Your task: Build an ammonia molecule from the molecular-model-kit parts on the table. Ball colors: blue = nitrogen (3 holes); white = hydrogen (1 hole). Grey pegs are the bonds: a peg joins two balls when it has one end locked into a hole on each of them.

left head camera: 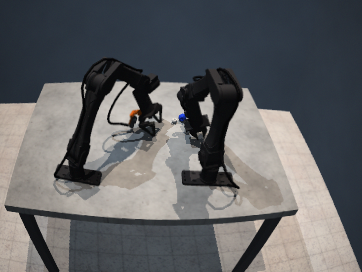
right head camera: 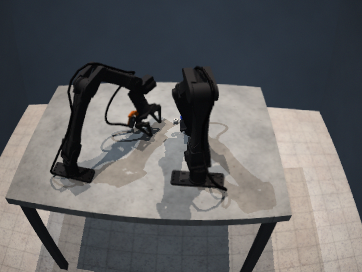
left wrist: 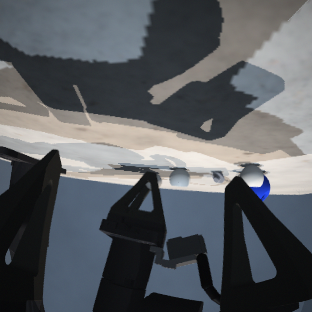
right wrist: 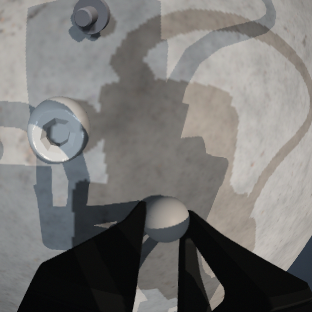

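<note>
My left gripper (left head camera: 157,127) (right head camera: 154,128) is open and empty, low over the table. My right gripper (left head camera: 198,137) (right wrist: 163,214) is shut on a white ball (right wrist: 166,223); any peg on this ball is hidden in the right wrist view. Another white ball (left wrist: 179,177) (right wrist: 58,131) rests on the table, its hole facing up in the right wrist view. A grey peg (left wrist: 217,176) (right wrist: 86,16) stands near it. A blue ball (left head camera: 182,117) (right head camera: 181,118) (left wrist: 262,189) is beside a further white ball (left head camera: 174,121) (right head camera: 176,121) (left wrist: 252,175); whether they are joined is unclear.
An orange item (left head camera: 134,114) (right head camera: 132,114) with a dark part lies beside the left gripper on the grey table (left head camera: 260,150) (right head camera: 250,160). The right arm hides much of the area around the blue ball in the right head view. Both arms cast shadows over the table.
</note>
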